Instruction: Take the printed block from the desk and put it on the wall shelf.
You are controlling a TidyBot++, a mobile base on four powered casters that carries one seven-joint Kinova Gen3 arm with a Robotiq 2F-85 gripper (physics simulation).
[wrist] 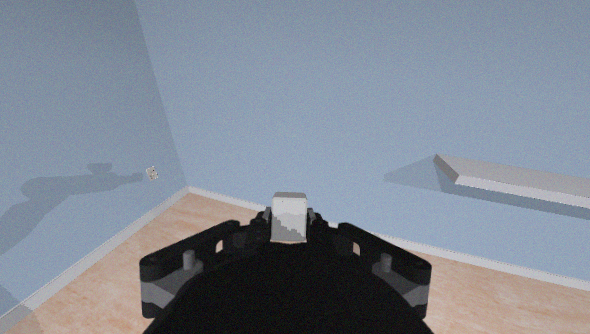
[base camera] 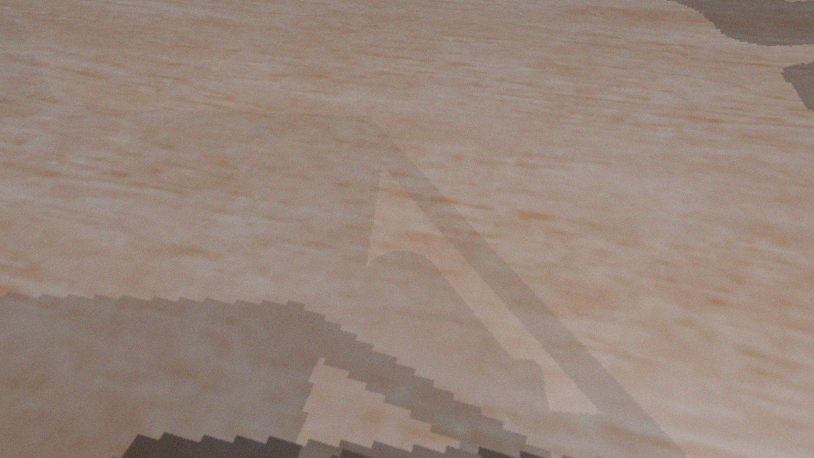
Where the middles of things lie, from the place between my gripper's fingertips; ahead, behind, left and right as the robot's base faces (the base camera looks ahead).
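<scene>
My gripper: 1 cm below the printed block (wrist: pixel 289 209).
</scene>
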